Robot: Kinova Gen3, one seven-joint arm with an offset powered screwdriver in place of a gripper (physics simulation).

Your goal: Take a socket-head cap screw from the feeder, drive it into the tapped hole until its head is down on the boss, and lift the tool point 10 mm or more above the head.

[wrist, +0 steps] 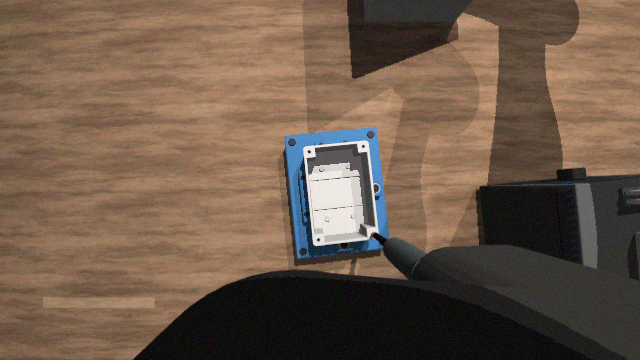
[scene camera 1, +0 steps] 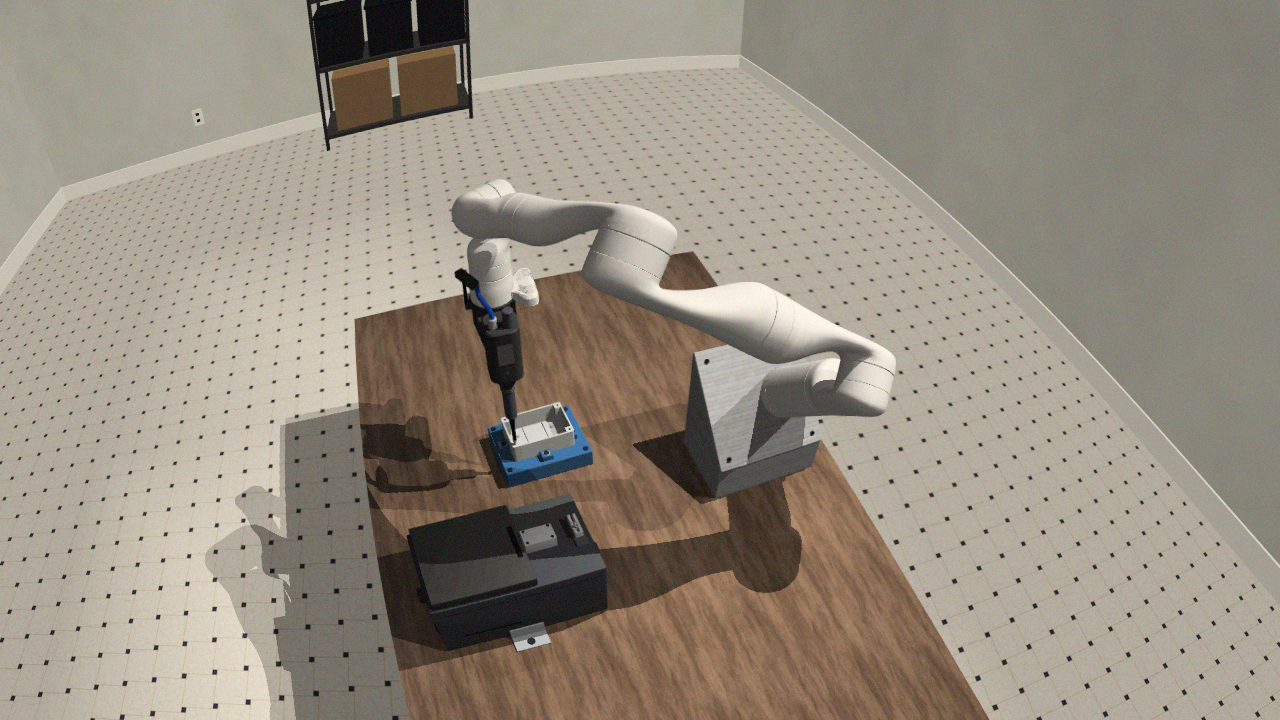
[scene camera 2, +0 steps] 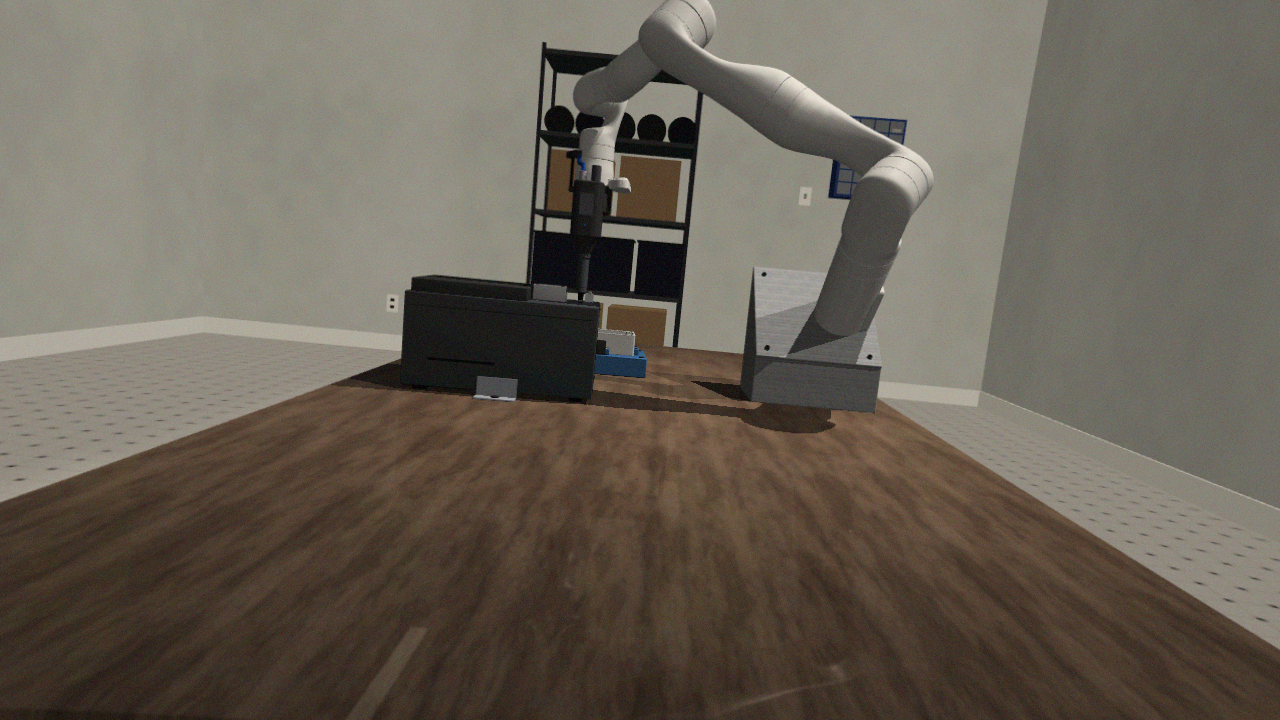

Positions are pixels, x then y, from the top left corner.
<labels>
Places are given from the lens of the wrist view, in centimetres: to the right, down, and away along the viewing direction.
dark screw feeder (wrist: 524, 214): 26, 4, 28
</labels>
